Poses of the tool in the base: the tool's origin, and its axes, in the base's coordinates. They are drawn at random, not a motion.
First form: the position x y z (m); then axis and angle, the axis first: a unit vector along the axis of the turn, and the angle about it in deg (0 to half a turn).
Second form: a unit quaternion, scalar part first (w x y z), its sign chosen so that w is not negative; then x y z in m. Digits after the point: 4 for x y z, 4 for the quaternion.
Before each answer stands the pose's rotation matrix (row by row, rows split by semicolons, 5 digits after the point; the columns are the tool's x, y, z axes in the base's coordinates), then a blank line. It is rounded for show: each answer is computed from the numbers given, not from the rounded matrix.
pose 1, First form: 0.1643, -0.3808, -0.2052, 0.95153, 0.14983, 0.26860, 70.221
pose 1, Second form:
0.93742 -0.15843 0.31008; 0.34708 0.35325 -0.86877; 0.02810 0.92202 0.38613

0.8180, 0.5473, 0.0862, 0.1545, 0.1643, -0.3808, -0.2052
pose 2, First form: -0.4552, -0.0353, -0.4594, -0.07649, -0.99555, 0.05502, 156.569
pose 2, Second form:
-0.90632 0.12414 -0.40395; 0.16790 0.98298 -0.07462; 0.38781 -0.13545 -0.91173

0.2031, -0.0749, -0.9748, 0.0539, -0.4552, -0.0353, -0.4594
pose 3, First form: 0.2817, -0.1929, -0.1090, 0.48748, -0.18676, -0.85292, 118.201
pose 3, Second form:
-0.12263 0.61761 -0.77686; -0.88575 -0.42120 -0.19505; -0.44768 0.66419 0.59870

0.5135, 0.4183, -0.1603, -0.7319, 0.2817, -0.1929, -0.1090
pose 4, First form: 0.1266, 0.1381, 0.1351, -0.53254, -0.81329, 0.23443, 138.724
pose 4, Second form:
-0.25480 0.60396 -0.75519; 0.91326 0.40700 0.01736; 0.31785 -0.68526 -0.65528

0.3525, -0.4984, -0.7611, 0.2194, 0.1266, 0.1381, 0.1351
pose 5, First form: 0.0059, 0.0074, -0.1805, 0.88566, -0.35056, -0.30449, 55.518
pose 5, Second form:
0.90646 0.11629 -0.40597; -0.38569 0.61946 -0.68374; 0.17197 0.77636 0.60637

0.8849, 0.4125, -0.1633, -0.1418, 0.0059, 0.0074, -0.1805
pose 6, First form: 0.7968, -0.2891, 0.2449, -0.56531, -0.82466, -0.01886, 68.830
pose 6, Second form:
0.56530 0.31542 -0.76220; 0.28025 0.79561 0.53710; 0.77582 -0.51722 0.36136

0.8250, -0.3195, -0.4661, -0.0107, 0.7968, -0.2891, 0.2449
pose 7, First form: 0.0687, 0.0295, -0.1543, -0.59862, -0.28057, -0.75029, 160.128
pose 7, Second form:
-0.24510 0.58095 0.77616; 0.07087 -0.78770 0.61197; 0.96690 0.20500 0.15189

0.1725, -0.5896, -0.2764, -0.7390, 0.0687, 0.0295, -0.1543
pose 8, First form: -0.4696, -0.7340, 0.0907, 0.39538, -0.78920, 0.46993, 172.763
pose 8, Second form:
-0.68063 -0.68078 0.27070; -0.56239 0.24868 -0.78859; 0.46954 -0.68898 -0.55212

0.0631, 0.3946, -0.7876, 0.4690, -0.4696, -0.7340, 0.0907
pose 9, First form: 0.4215, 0.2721, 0.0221, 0.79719, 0.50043, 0.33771, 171.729
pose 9, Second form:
0.27483 0.74515 0.60763; 0.84232 -0.49134 0.22157; 0.46365 0.45093 -0.76269

0.0721, 0.7951, 0.4991, 0.3368, 0.4215, 0.2721, 0.0221
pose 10, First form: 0.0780, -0.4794, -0.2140, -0.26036, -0.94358, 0.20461, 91.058
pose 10, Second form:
0.05057 0.04563 -0.99768; 0.45478 0.88832 0.06368; 0.88916 -0.45695 0.02417

0.7005, -0.1858, -0.6733, 0.1460, 0.0780, -0.4794, -0.2140
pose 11, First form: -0.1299, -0.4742, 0.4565, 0.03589, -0.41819, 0.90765, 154.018
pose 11, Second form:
-0.89649 -0.42613 -0.12135; 0.36913 -0.56684 -0.73650; 0.24506 -0.70506 0.66546

0.2248, 0.0350, -0.4075, 0.8844, -0.1299, -0.4742, 0.4565
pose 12, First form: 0.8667, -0.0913, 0.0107, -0.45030, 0.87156, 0.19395, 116.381
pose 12, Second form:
-0.15147 -0.74060 0.65465; -0.39310 0.65280 0.64755; -0.90694 -0.15926 -0.39001

0.5271, -0.3827, 0.7407, 0.1648, 0.8667, -0.0913, 0.0107
